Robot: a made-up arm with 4 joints. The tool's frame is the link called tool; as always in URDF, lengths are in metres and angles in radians.
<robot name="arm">
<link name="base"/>
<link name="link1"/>
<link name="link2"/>
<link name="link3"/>
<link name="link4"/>
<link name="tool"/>
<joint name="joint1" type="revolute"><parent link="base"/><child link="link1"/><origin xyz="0.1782 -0.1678 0.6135"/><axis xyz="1 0 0"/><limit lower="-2.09" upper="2.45" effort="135" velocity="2.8"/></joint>
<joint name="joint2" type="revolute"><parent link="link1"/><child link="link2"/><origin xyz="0.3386 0.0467 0.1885"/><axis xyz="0.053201 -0.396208 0.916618"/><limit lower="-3.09" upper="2.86" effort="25" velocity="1.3"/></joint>
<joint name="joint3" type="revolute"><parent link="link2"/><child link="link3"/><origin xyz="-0.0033 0.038 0.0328"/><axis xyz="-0.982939 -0.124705 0.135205"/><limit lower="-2.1" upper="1.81" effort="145" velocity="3"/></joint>
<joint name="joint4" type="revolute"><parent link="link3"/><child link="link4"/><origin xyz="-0.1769 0.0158 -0.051"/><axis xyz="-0.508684 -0.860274 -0.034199"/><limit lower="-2.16" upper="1.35" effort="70" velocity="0.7"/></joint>
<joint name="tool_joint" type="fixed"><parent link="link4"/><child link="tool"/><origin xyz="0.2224 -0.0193 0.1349" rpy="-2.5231 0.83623 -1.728"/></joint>
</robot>
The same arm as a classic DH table. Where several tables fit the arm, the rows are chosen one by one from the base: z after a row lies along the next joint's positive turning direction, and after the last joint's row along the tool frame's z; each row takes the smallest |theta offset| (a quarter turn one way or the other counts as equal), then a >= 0, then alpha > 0; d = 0 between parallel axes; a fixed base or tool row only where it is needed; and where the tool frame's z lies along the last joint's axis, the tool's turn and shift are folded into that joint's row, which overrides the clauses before.
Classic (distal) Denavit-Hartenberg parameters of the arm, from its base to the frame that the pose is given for. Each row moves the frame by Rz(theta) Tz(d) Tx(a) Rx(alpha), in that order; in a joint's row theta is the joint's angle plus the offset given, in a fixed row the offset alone. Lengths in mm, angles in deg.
base (fixed): d 613.5, theta offset -90, a 167.8, alpha -90
joint1: d 508.6, theta offset 23.38, a -117.7, alpha 86.95
joint2: d 169.4, theta offset 3.51, a -48.1, alpha 83.05
joint3: d 186.3, theta offset -74.67, a 78.7, alpha -52.94
joint4: d -155, theta offset -49.78, a -239.8, alpha -139.15
tool (fixed): d -27, theta offset -82.36, a 0, alpha 0
Joint limits (deg, base to tool): -119.75..140.37 -177.04..163.87 -120.32..103.71 -123.76..77.35

